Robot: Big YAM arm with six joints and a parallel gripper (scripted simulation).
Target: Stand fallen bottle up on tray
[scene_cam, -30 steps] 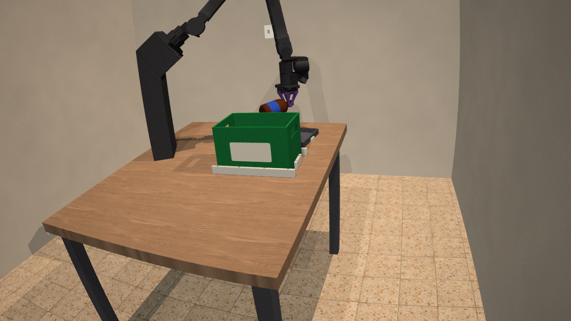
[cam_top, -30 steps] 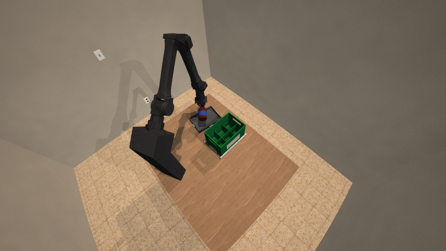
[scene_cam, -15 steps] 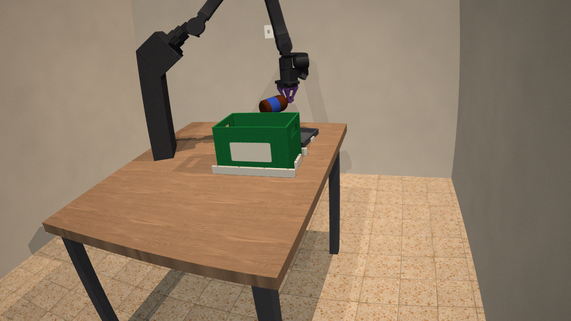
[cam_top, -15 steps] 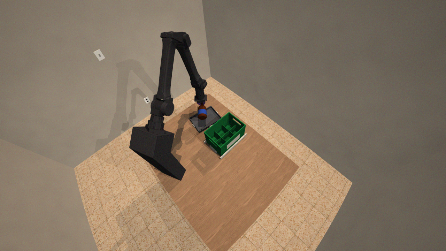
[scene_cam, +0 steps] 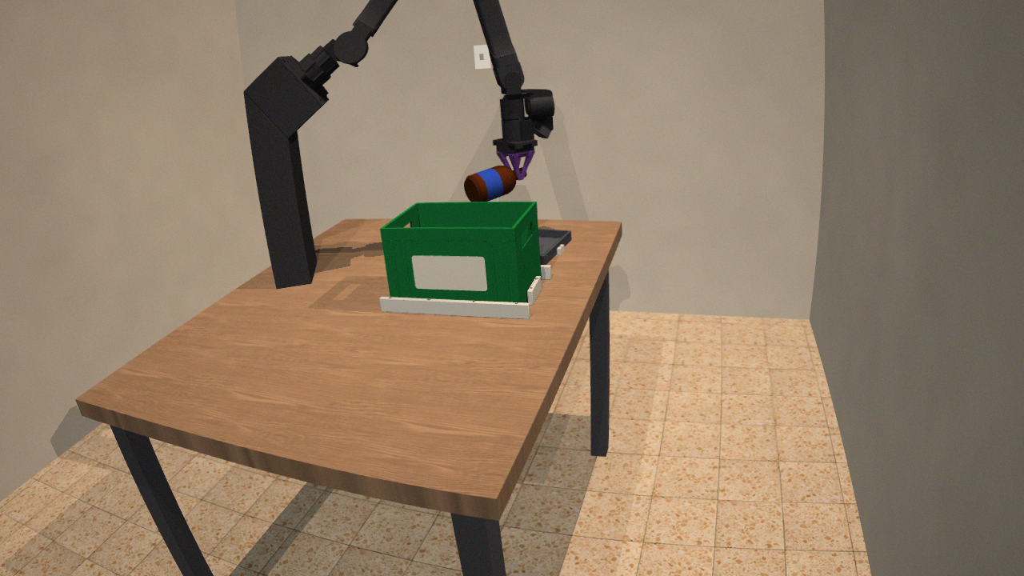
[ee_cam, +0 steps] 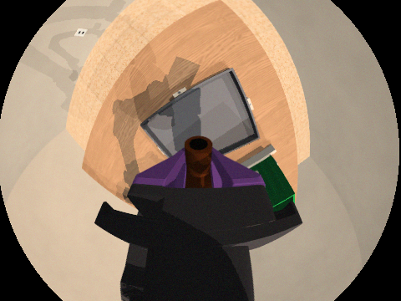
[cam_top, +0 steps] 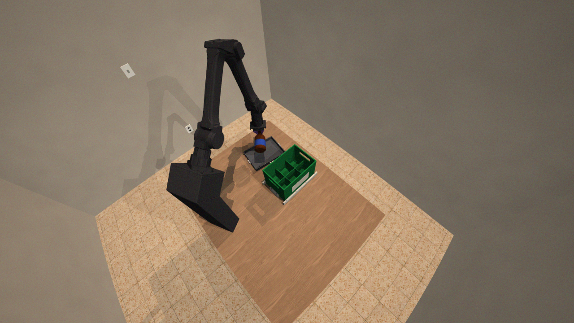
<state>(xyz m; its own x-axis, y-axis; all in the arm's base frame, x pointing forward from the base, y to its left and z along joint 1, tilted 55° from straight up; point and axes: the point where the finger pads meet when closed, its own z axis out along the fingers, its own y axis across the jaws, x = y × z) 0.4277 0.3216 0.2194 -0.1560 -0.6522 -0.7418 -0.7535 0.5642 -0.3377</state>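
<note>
Now: hand 5 cm to the left of the brown bottle and 1 cm past it. Also, from my hand: green crate 30 cm to the right, 12 cm ahead, 9 cm below; then tray 16 cm below, 4 cm to the right.
</note>
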